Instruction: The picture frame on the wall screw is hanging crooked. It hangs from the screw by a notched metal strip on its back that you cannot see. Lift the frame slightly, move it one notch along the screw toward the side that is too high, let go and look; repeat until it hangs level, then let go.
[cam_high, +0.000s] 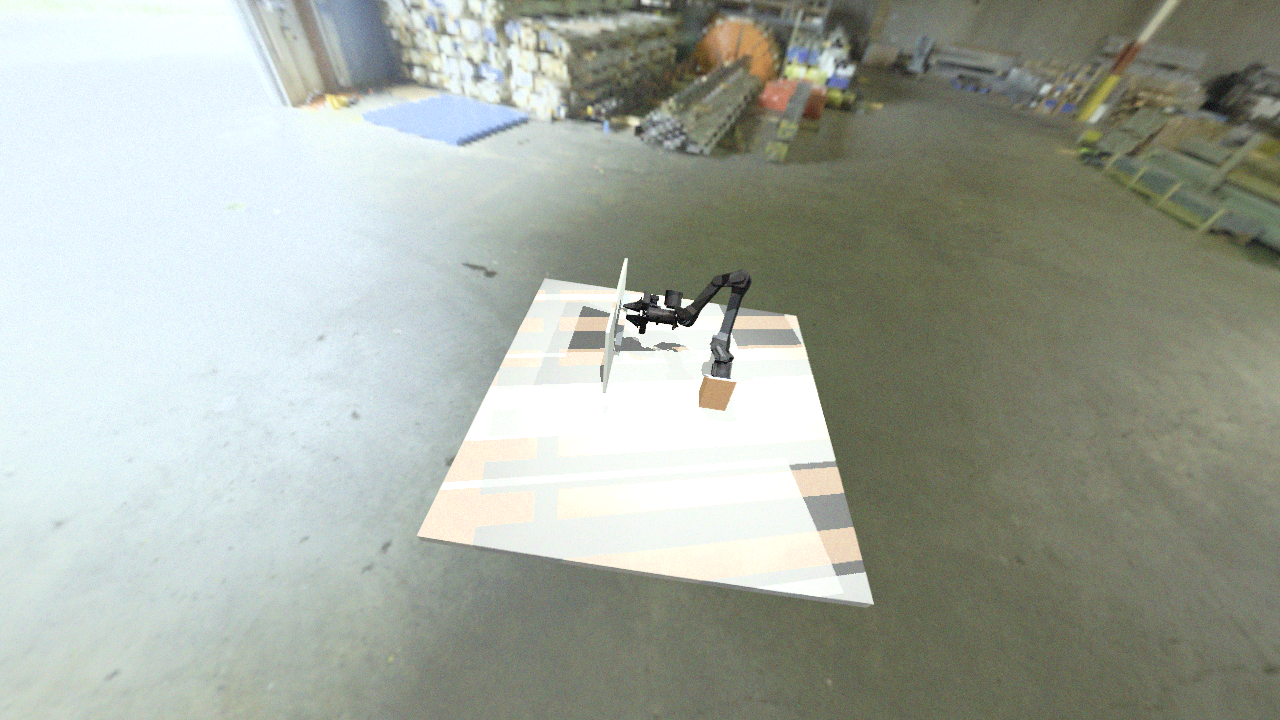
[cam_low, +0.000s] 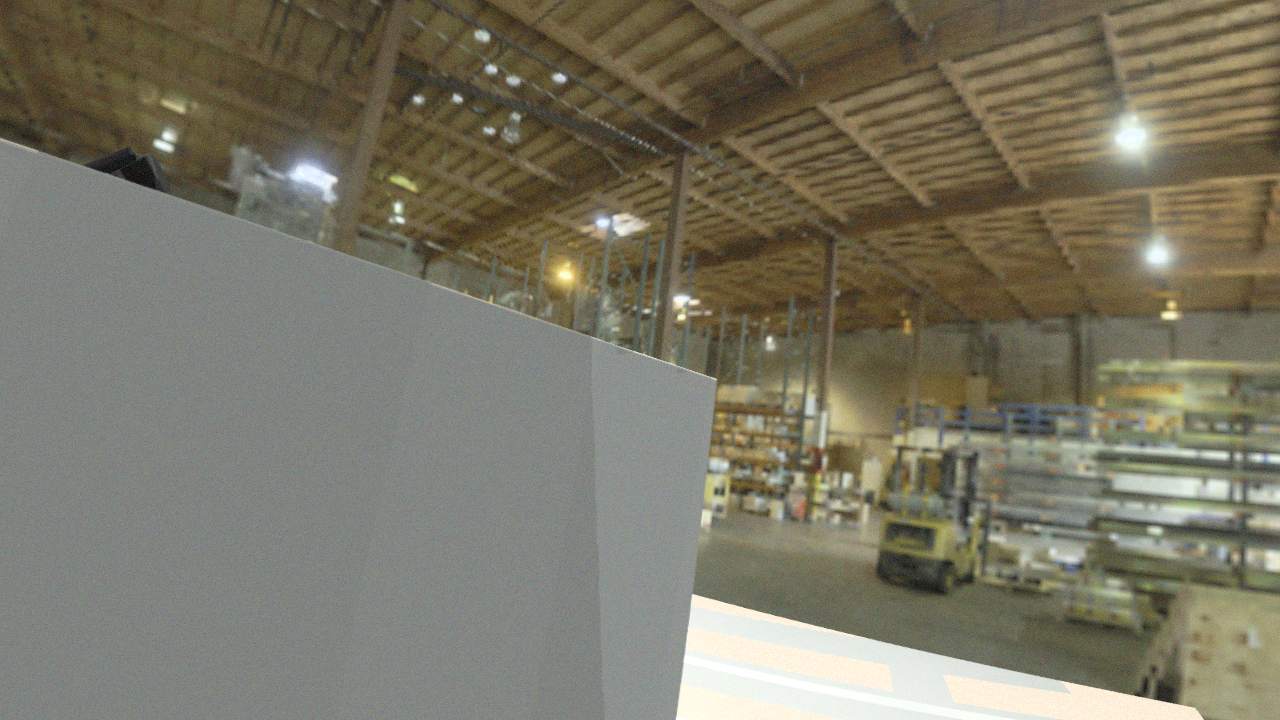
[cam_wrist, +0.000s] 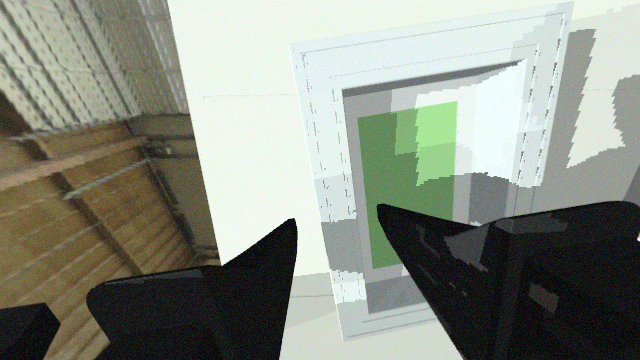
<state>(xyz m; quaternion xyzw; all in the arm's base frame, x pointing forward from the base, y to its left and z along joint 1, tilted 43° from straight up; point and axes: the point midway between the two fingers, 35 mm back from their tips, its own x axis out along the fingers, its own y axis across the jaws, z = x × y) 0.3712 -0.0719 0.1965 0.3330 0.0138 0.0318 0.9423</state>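
Right now my gripper tip is 50 mm above the picture frame, 10 mm to the left of it and 10 mm short of it. Round my gripper tip: wall panel: 70 mm below, 20 mm ahead.
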